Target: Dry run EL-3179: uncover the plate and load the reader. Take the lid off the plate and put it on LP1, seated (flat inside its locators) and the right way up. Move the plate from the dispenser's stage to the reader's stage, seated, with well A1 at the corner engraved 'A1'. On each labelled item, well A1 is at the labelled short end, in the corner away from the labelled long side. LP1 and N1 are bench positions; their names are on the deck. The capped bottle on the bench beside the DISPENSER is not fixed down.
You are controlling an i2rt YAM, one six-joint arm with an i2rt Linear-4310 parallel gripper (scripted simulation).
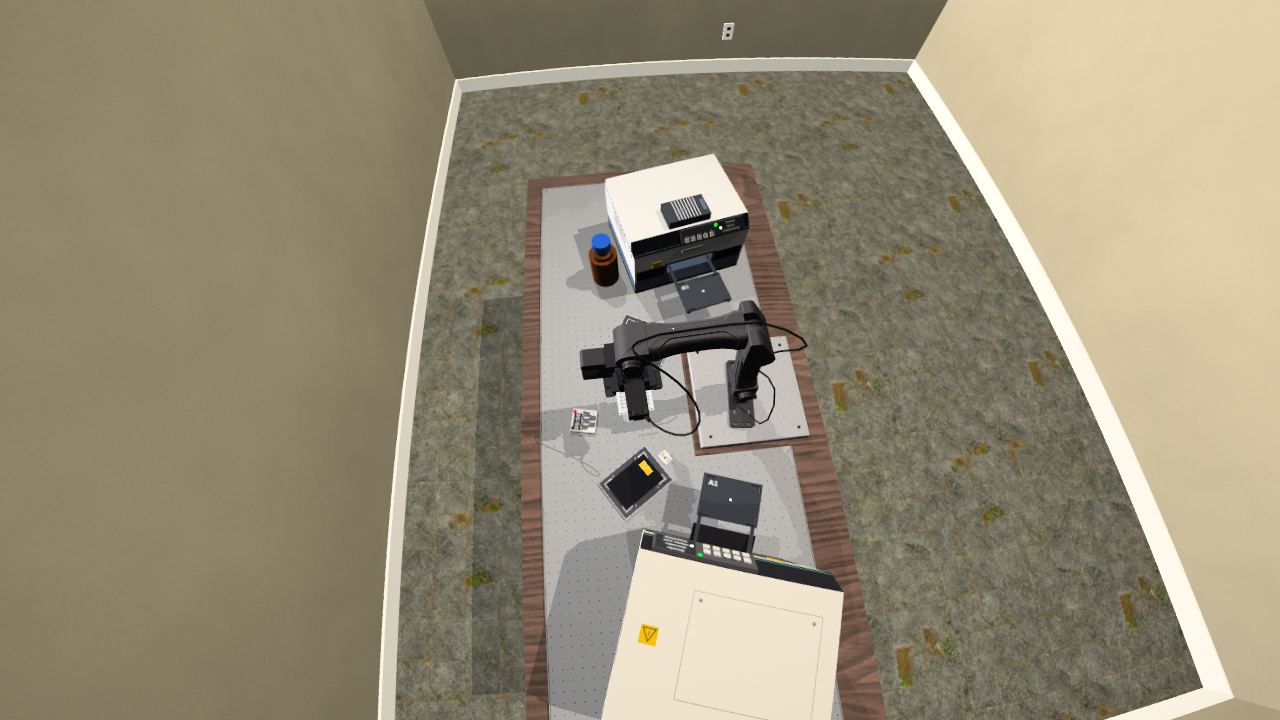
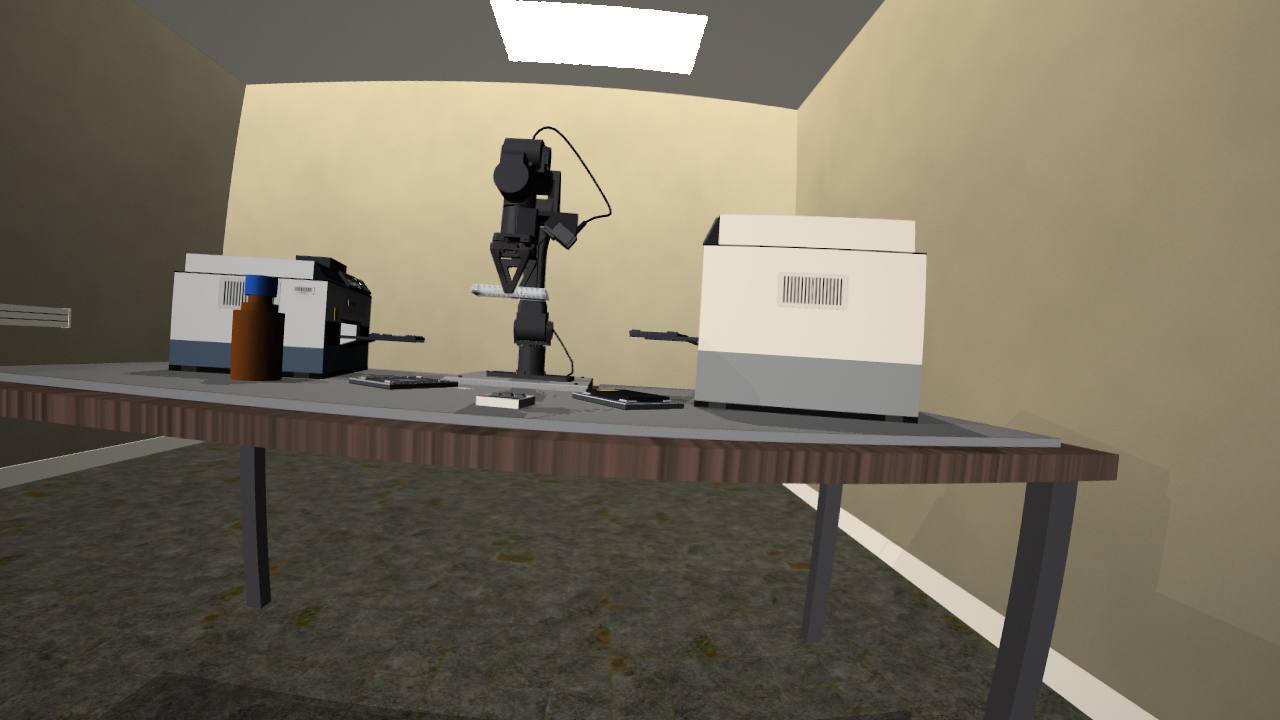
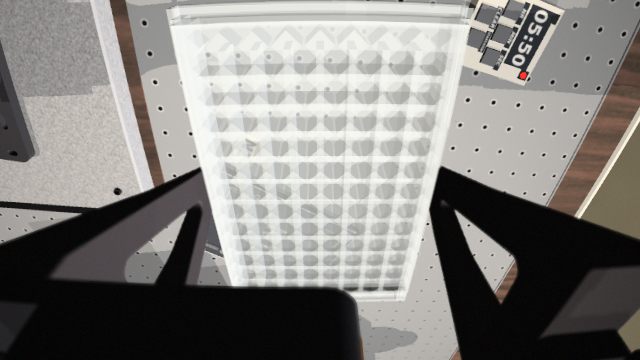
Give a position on a clear well plate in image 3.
333,224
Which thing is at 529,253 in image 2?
My gripper.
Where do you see a blue-capped bottle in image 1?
At 604,263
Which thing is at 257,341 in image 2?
A blue-capped bottle.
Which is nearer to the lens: the clear well plate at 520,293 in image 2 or the timer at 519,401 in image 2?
The timer.
